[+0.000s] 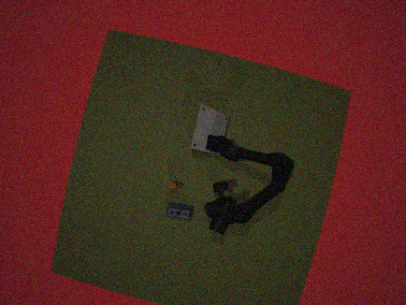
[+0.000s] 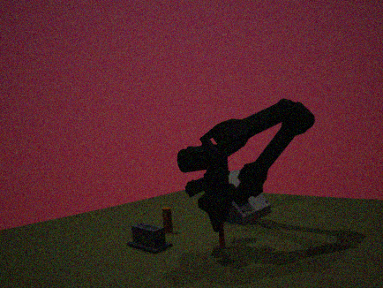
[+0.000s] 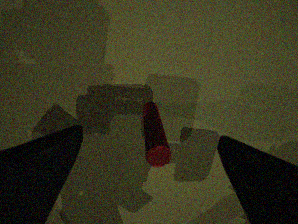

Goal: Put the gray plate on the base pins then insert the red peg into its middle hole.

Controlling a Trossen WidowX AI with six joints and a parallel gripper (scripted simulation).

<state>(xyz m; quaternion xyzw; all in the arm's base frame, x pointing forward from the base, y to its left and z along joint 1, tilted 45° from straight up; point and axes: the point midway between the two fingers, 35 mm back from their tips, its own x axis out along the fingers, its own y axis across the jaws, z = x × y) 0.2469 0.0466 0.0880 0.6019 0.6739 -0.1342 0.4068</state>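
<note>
My gripper tip is now 2 cm above the red peg. The rest, counted from my gripper tip: gray plate: 19 cm to the right, 10 cm ahead, 1 cm below; then orange cylinder: 23 cm to the right, 3 cm behind, 2 cm below.
</note>
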